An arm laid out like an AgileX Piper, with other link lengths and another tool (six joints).
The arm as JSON. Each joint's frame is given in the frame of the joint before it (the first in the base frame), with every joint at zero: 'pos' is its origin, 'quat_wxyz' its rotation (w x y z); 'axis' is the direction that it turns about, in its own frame. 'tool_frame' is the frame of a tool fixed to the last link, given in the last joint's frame.
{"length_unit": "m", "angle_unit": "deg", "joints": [
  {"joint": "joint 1", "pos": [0.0, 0.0, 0.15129], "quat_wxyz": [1.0, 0.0, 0.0, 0.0], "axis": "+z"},
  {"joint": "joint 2", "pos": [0.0, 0.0, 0.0], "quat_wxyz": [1.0, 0.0, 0.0, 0.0], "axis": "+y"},
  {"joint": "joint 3", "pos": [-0.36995, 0.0, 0.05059], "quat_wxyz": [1.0, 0.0, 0.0, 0.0], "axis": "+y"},
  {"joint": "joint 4", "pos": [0.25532, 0.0, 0.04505], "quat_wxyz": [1.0, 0.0, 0.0, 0.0], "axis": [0.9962, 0.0, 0.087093]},
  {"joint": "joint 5", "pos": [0.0, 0.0, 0.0], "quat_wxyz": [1.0, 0.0, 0.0, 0.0], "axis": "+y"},
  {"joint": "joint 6", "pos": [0.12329, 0.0, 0.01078], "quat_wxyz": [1.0, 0.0, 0.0, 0.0], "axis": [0.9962, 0.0, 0.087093]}
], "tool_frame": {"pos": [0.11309, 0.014, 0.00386], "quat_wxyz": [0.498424, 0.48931, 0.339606, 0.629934]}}
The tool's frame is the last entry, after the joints.
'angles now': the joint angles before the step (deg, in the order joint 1, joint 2, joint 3, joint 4, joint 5, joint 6). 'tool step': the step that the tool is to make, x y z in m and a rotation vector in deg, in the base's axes. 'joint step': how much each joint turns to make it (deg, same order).
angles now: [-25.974 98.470 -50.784 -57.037 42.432 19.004]
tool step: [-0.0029 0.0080 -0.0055 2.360 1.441 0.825]
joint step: [0.008 -0.002 -0.006 3.647 0.010 -4.206]
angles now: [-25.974 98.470 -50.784 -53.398 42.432 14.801]
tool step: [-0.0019 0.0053 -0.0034 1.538 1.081 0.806]
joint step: [0.009 0.004 0.001 2.350 0.054 -3.011]
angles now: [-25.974 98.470 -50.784 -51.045 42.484 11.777]
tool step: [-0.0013 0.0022 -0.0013 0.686 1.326 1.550]
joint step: [-0.007 -0.008 0.000 1.045 0.052 -2.814]
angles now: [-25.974 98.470 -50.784 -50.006 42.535 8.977]
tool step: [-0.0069 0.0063 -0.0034 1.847 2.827 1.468]
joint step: [0.006 0.006 0.000 2.958 1.196 -4.985]
